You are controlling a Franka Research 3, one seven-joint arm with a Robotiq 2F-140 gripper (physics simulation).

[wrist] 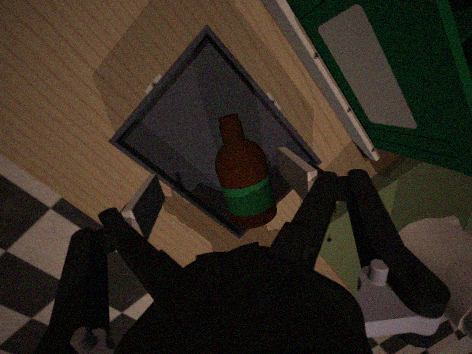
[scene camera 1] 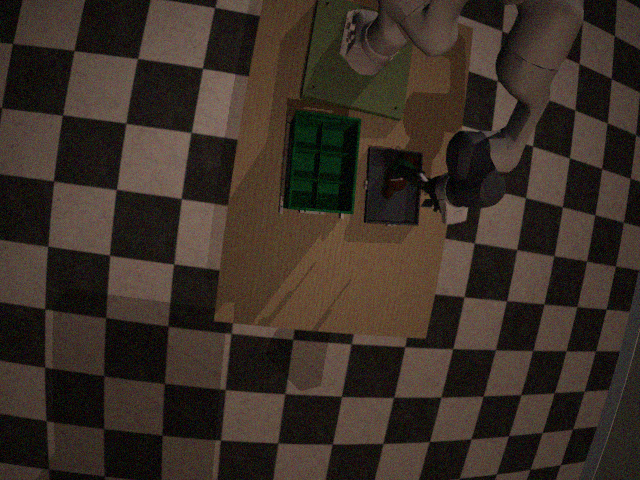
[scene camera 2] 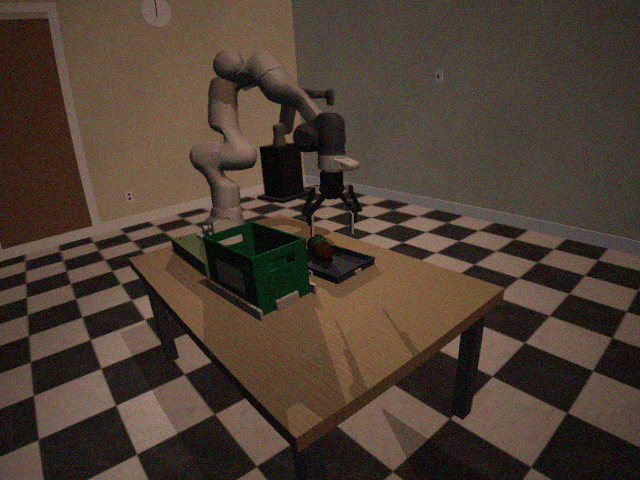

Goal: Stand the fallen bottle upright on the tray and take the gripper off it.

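Note:
The brown bottle with a green band [scene camera 1: 395, 186] [scene camera 2: 324, 251] [wrist: 242, 167] lies on its side in the dark shallow tray [scene camera 1: 377, 210] [scene camera 2: 349, 262] [wrist: 172, 112]. In the wrist view its neck points to the tray's middle, and its base is at the tray's near corner. My gripper [scene camera 1: 424, 189] [scene camera 2: 332, 231] [wrist: 220, 173] is open and empty. It points down, above the bottle's level in the scene camera 2 view. In the wrist view the bottle shows between the two fingers, nearer the right one. In the scene camera 1 view the gripper partly hides the bottle and the tray's right side.
A green crate with compartments [scene camera 1: 357, 155] [scene camera 2: 281, 279] [wrist: 430, 150] stands beside the tray, with pale strips along its base. A green board [scene camera 1: 336, 77] [scene camera 2: 187, 249] [wrist: 415, 200] lies under the arm's base. A black cabinet [scene camera 2: 282, 171] stands on the floor behind.

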